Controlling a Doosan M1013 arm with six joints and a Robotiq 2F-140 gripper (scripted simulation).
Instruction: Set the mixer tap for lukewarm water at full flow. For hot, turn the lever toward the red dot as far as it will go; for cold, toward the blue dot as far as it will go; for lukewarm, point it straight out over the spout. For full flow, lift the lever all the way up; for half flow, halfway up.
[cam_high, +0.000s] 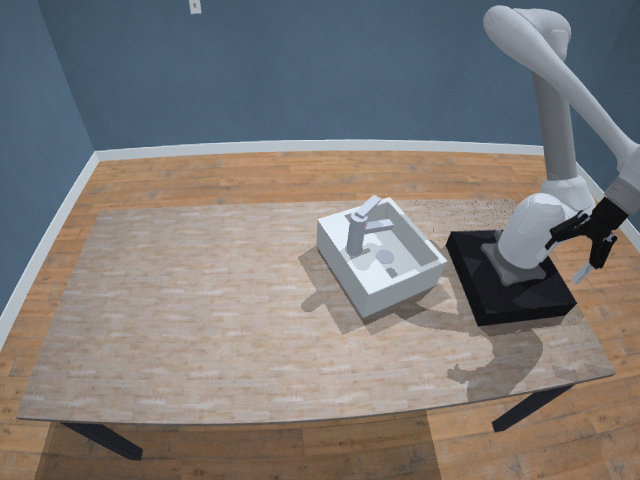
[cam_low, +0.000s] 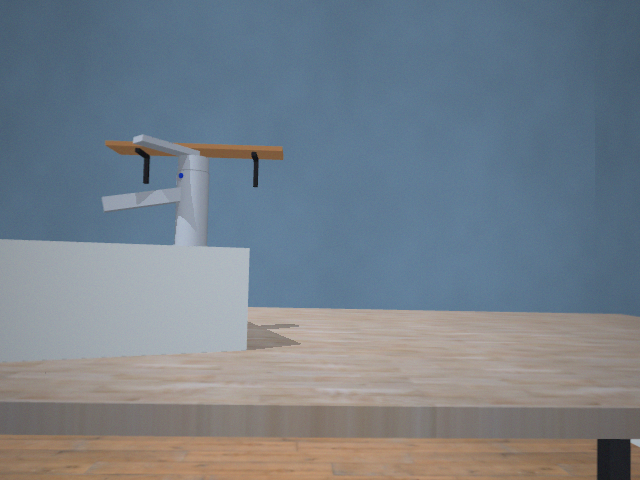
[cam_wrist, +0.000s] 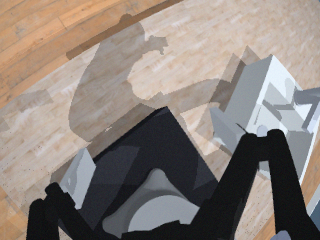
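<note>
Right now my hand is 440 mm short of the lever, 330 mm to the left of it and 20 mm above it. Also, from my hand: white basin: 370 mm ahead, 330 mm to the right, 260 mm below; then grey mixer tap: 460 mm ahead, 310 mm to the right, 70 mm below.
</note>
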